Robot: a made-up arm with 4 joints.
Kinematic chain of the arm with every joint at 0, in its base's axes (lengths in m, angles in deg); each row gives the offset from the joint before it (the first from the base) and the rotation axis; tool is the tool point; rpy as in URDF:
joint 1: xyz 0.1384 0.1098 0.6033 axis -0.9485 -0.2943 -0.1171
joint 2: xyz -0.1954 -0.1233 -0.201 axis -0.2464 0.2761 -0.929
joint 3: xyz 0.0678 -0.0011 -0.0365 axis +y
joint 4: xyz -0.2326 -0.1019 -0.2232 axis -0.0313 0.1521 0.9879
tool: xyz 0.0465 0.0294 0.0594 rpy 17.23 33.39 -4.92
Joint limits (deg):
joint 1: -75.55..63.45
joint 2: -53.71..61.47
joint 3: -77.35..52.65
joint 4: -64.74..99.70
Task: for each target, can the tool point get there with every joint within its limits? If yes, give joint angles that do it. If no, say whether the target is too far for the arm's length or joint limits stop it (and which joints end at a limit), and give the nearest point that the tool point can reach.
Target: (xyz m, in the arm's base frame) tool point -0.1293 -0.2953 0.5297
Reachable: yes | joints 43.47 -36.06 42.51 -36.76
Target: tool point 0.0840 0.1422 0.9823
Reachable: no: joint limits stop it (at a limit: joint 1, joint 2, joint 3, joint 4) | nearest point -0.1908 0.1023 0.6917 | short by 0.402 m
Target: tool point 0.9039 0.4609 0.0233
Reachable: no: too far | nearest point 0.1623 0.1851 0.2030 | short by 0.811 m
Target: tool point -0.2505 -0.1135 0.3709
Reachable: yes | joints 43.49 24.65 26.85 80.18
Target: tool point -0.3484 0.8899 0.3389
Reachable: no: too far | nearest point -0.1841 0.5191 0.3709 | short by 0.407 m
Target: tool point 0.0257 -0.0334 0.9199
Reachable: no: joint limits stop it (at a limit: joint 1, joint 2, joint 3, joint 4) | nearest point -0.1908 0.1023 0.6917 | short by 0.343 m
